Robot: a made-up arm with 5 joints.
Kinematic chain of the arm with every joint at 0, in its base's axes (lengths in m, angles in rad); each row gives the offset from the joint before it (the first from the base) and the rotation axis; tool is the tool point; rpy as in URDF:
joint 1: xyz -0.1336 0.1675 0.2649 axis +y
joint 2: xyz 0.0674 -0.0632 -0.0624 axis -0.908 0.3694 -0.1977
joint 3: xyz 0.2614 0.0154 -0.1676 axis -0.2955 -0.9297 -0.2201
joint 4: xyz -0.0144 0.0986 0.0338 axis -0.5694 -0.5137 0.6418
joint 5: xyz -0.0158 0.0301 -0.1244 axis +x
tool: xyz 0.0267 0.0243 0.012 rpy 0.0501 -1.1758 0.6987
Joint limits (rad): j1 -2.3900..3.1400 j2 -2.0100..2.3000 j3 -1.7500..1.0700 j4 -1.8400..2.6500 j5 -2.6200..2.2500
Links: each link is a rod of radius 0.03 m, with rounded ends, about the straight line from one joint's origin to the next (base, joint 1, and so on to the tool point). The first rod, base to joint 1, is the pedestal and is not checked.
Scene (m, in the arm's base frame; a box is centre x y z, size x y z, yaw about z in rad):
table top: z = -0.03
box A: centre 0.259 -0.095 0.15 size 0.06 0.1 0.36 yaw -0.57
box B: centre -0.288 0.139 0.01 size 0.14 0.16 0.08 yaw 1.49
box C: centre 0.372 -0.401 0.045 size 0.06 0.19 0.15 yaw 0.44
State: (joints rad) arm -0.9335 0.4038 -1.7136 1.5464 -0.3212
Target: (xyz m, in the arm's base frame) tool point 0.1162 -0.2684 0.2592
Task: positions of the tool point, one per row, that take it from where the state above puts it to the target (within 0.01 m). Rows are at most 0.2 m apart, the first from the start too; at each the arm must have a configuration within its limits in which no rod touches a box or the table.
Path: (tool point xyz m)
1: 0.2871 0.1111 0.3338
2: 0.3025 0.0640 0.4076
3: 0.2888 0.0159 0.4943
4: 0.2435 -0.0271 0.5801
5: 0.1722 -0.0612 0.6518
6: 0.0856 -0.0851 0.7010
7: 0.1718 -0.1514 0.5910
8: 0.2026 -0.2071 0.4638
9: 0.1792 -0.2471 0.3459
10: 0.1162 -0.2684 0.2592

